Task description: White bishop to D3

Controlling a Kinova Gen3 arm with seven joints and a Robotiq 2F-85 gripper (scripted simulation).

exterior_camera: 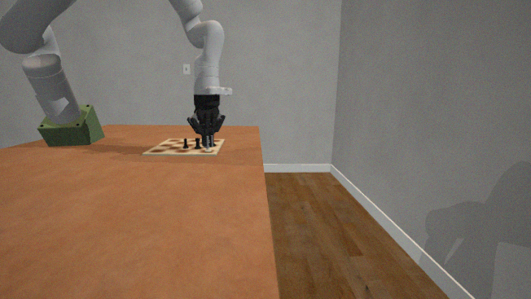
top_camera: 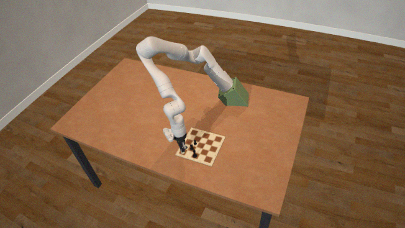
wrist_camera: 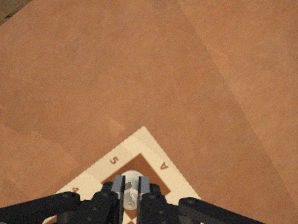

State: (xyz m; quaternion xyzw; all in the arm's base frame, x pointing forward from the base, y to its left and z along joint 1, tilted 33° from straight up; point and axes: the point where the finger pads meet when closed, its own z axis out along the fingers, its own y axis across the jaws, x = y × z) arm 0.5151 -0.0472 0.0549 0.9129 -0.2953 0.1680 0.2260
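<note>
Now: hand 80 mm past the pawn, 40 mm to the right of it and 20 mm above it. The rest, counted from my hand: white bishop 10 mm below; then chessboard 80 mm behind, 70 mm to the left, 40 mm below.
</note>
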